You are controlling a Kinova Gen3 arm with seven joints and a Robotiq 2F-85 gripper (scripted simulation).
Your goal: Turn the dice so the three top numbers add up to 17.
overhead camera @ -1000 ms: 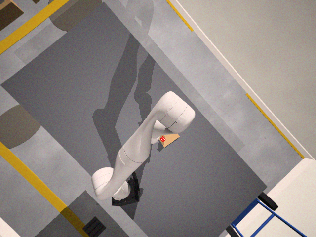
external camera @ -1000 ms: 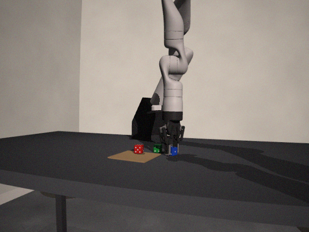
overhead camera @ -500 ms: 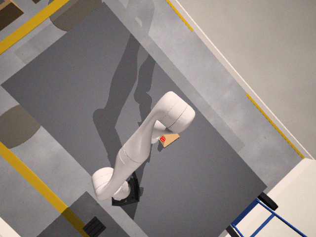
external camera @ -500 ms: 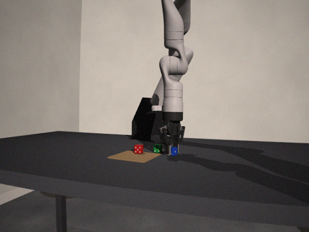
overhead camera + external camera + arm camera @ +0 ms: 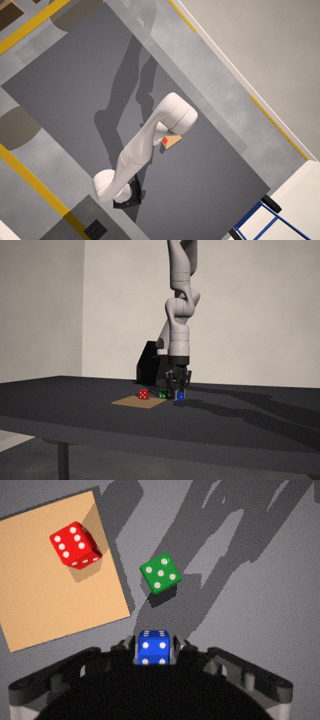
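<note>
Right now my hand is right at the blue die. From my hand the other things lie so: red die: 120 mm to the right, 30 mm ahead; then green die: 60 mm to the right, 30 mm behind; then tan mat: 120 mm to the right, 70 mm ahead, 20 mm below.
</note>
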